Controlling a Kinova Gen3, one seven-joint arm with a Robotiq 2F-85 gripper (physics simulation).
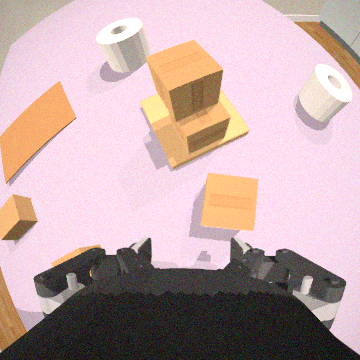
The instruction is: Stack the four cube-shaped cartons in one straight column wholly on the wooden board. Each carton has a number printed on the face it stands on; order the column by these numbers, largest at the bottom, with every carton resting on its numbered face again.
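Places are measured from the arm's base along level axes (x left, y back, z up), in metres.
Pixels of known places: gripper, fingertip midpoint: (190, 248).
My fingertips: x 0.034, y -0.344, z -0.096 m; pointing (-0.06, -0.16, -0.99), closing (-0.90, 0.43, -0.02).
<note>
Behind a point stands the place of what it marks.
Two cube-shaped cartons are stacked on the wooden board (156, 112) @(x 0.005, y -0.525, z -0.163 m): the lower carton (207, 134) @(x -0.034, y -0.446, z -0.130 m) rests on the board and the upper carton (186, 75) @(x -0.026, y -0.474, z -0.055 m) sits on top of it. A third carton (230, 202) @(x -0.019, y -0.365, z -0.121 m) stands on the table in front of the board, with its tape strip facing up. A fourth carton (77, 254) shows in part at the lower left, mostly hidden behind the left finger. No printed numbers are visible. My gripper (190, 248) @(x 0.034, y -0.344, z -0.096 m) is open and empty, above the table, on the near side of the third carton.
A plain small brown box (17, 217) @(x 0.273, y -0.468, z -0.132 m) is at the left edge. An orange sheet (37, 130) @(x 0.228, y -0.633, z -0.167 m) lies at the left. One white roll (124, 46) @(x 0.005, y -0.650, z -0.117 m) stands behind the board to the left, another white roll (322, 95) @(x -0.231, y -0.433, z -0.123 m) at the right. The pink table (280, 150) @(x -0.136, y -0.397, z -0.175 m) has a curved edge.
</note>
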